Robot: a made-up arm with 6 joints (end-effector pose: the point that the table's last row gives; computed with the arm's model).
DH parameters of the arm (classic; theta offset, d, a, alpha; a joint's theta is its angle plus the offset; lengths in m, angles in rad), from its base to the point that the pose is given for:
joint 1: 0 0.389 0 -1.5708
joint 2: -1.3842 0 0.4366 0
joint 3: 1.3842 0 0.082 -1.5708
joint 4: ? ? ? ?
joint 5: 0 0 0.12 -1.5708
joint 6: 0 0.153 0 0
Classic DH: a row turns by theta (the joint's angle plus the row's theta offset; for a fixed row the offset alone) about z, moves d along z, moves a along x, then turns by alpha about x.
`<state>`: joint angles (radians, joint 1 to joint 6).
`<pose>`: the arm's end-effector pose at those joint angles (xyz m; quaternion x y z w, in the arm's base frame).
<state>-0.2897 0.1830 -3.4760 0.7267 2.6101 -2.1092</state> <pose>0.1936 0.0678 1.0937 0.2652 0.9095 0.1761 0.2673</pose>
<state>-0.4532 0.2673 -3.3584 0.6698 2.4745 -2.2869</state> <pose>0.2973 -0.0143 1.0957 0.3032 0.9015 0.1702 0.2578</pose>
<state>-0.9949 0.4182 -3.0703 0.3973 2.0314 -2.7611</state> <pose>0.3453 -0.3965 1.0603 0.4863 0.8086 0.0444 0.3282</pose>
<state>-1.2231 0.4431 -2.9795 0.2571 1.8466 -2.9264</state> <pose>0.2413 -0.5314 1.0496 0.5587 0.7513 -0.0706 0.3440</pose>
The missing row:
joint 4: 0 0.364 0 1.5708
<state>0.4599 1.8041 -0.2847 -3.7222 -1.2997 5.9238</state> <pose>0.1389 -0.0411 0.2642 0.3222 -0.0278 0.0162 0.9461</pose>
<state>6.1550 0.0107 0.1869 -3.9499 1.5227 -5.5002</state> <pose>0.1814 0.0838 0.2994 0.0886 0.7638 0.4641 0.4397</pose>
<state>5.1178 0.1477 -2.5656 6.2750 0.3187 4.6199</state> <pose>0.1561 -0.3623 1.3093 0.4824 0.1235 0.1312 0.8572</pose>
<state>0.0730 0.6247 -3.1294 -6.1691 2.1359 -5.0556</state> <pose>0.6299 0.0682 0.9323 -0.8436 0.5031 -0.1204 0.1440</pose>
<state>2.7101 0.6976 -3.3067 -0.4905 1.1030 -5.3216</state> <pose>-0.5323 0.2878 1.1358 -0.5065 -0.4991 -0.0511 0.7013</pose>
